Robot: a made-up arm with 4 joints.
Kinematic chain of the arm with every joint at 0, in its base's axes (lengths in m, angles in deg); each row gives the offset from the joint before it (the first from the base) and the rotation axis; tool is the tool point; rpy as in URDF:
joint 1: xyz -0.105 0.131 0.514 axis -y
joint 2: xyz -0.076 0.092 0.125 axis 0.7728 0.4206 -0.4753
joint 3: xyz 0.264 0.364 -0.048 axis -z
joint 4: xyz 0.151 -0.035 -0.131 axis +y
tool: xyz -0.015 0.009 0.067 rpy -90 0 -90
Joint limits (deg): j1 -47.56..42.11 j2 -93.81..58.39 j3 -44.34..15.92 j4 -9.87..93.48
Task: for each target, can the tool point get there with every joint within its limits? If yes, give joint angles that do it. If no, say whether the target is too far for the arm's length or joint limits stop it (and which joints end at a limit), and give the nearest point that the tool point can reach.
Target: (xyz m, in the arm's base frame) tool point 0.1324 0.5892 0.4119
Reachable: yes | joints -7.49 -38.86 3.74 -2.09
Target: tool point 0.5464 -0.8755 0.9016
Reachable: no: too far | nearest point 0.2552 0.3801 0.7283 | short by 1.301 m
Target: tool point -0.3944 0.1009 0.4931
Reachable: no: joint limits stop it (at a limit: joint 1, joint 2, joint 3, joint 4) | nearest point -0.1104 0.5051 0.2464 | short by 0.552 m
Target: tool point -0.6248 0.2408 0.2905
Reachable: no: joint limits stop it (at a limit: joint 1, joint 2, joint 3, joint 4) | nearest point -0.2165 0.5162 0.1757 | short by 0.506 m
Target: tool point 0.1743 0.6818 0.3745
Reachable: yes | joints 4.11 -46.93 -27.57 57.63
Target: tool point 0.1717 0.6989 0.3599
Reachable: yes | joints -7.07 -32.90 -31.10 63.05
